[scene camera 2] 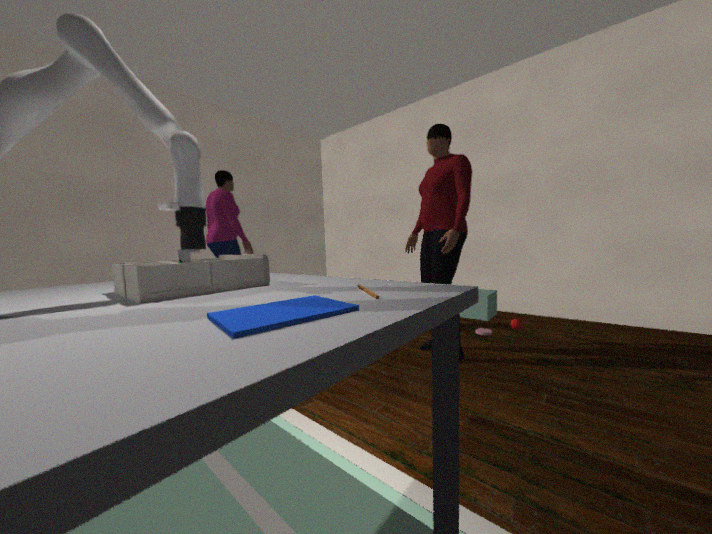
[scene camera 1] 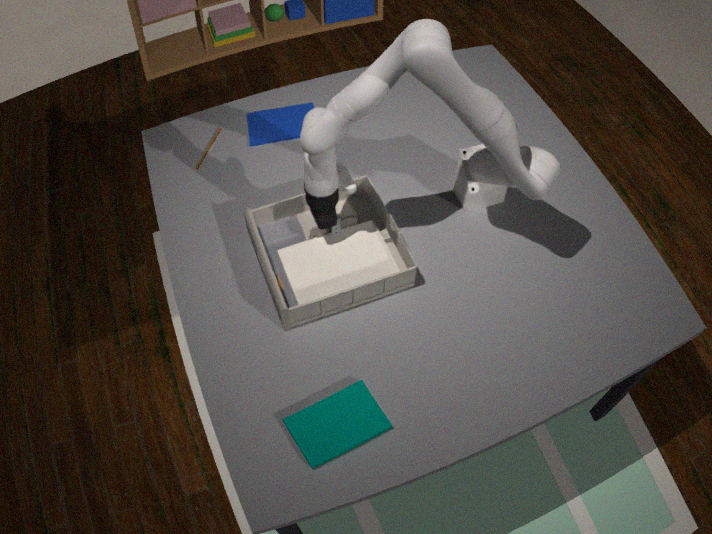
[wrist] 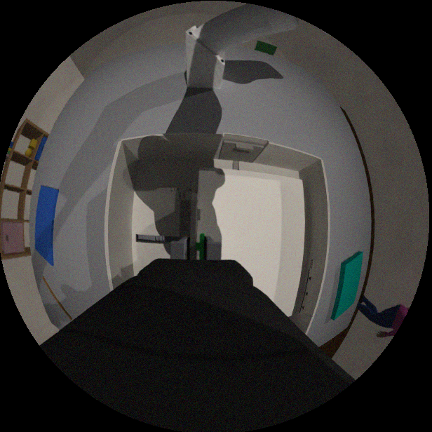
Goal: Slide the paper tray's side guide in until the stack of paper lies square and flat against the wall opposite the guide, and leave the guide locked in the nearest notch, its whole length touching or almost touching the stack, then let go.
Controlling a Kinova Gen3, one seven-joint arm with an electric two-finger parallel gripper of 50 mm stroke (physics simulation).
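Places are measured from the arm's base along level axes (x ahead, y left, z up), in millimetres.
Pixels of known places: gripper, fingertip midpoint: point(scene camera 1: 334, 229); arm's base, link origin: point(scene camera 1: 483, 165).
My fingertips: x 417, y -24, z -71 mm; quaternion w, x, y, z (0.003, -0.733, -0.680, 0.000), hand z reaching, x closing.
Ahead of a thing's pixels: the offset from my fingertips to its top centre.
The pale paper tray @[dz +43, dx +34, dy +37 mm] point(scene camera 1: 349, 296) point(scene camera 2: 172, 278) point(wrist: 115, 210) stands on the table. The cream paper stack @[dz -10, dx +29, dy +84 mm] point(scene camera 1: 333, 258) point(wrist: 250, 215) lies in it, its near edge along the grey side guide point(wrist: 186, 215). In the wrist view, a pale strip shows between the stack's top and the opposite wall point(wrist: 316, 225); I cannot tell if it is tray floor or paper. My gripper point(scene camera 1: 334, 229) point(scene camera 2: 184, 256) point(wrist: 197, 244) points down into the tray and is shut on the guide's green tab point(wrist: 200, 245). The guide's far part is hidden under the gripper body. Whether a notch is engaged does not show.
A dark slotted bar point(wrist: 150, 238) lies on the guide's left. A blue book @[dz -44, dx -45, dy -474 mm] point(scene camera 1: 276, 126) point(scene camera 2: 281, 314) point(wrist: 46, 225) and an orange pencil @[dz -45, dx +191, dy -487 mm] point(scene camera 1: 208, 148) point(scene camera 2: 368, 291) lie behind the tray. A teal book @[dz -34, dx +205, dy +443 mm] point(scene camera 1: 338, 424) point(wrist: 347, 285) lies in front of it.
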